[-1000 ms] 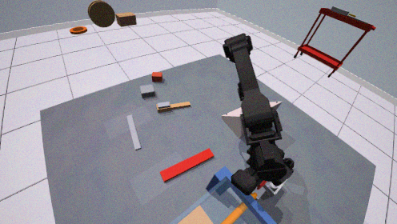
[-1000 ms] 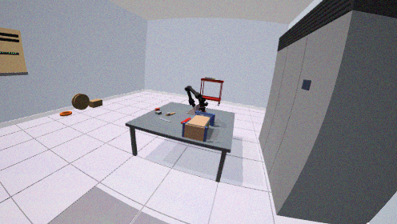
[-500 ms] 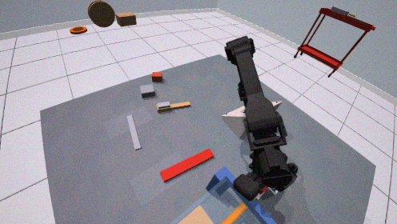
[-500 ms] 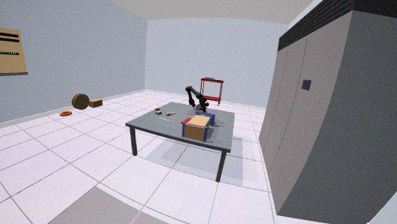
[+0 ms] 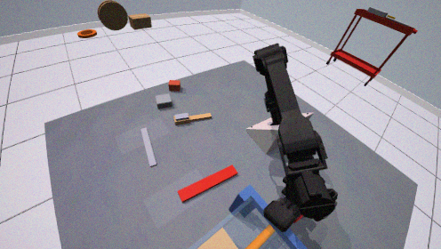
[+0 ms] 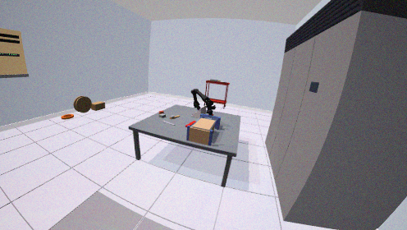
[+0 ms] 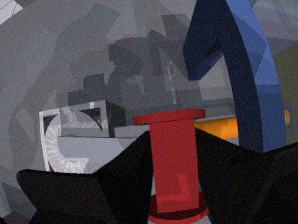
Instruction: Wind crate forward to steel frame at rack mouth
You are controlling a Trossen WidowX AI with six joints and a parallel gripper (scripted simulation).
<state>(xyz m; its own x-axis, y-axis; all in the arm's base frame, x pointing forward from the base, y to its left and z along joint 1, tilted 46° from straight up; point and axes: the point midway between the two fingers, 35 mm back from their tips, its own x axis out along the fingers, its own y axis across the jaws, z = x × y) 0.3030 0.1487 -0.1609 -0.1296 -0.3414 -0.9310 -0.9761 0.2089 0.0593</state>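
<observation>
Right now my gripper tip is 40 mm past the winch handle, 10 mm to the left of it and 30 mm above it. Round my gripper tip: red knob 20 mm to the right; hand winch 120 mm behind, 10 mm to the right, 100 mm below; blue frame 60 mm ahead, 10 mm to the right, 30 mm below.
</observation>
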